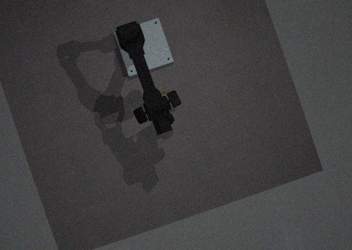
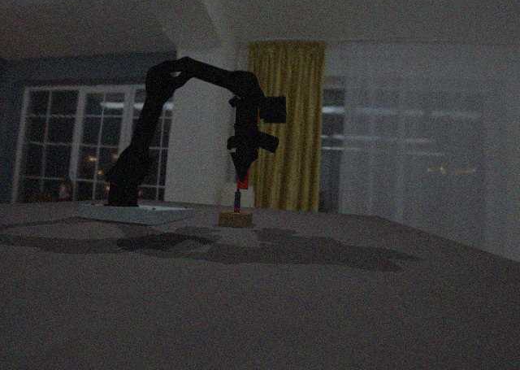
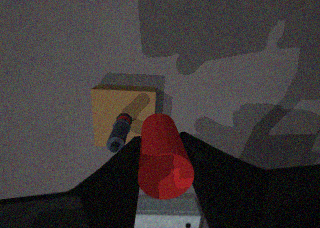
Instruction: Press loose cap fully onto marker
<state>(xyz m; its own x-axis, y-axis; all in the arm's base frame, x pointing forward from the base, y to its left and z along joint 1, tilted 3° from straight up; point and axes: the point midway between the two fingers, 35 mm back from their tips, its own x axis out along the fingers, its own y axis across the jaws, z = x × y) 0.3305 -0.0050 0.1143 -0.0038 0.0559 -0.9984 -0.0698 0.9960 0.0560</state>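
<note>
Now: the tan holder block 20 mm behind my gripper tip, 40 mm to the left of it and 100 mm below it. The rest, counted from my gripper tip: red cap 10 mm above.
</note>
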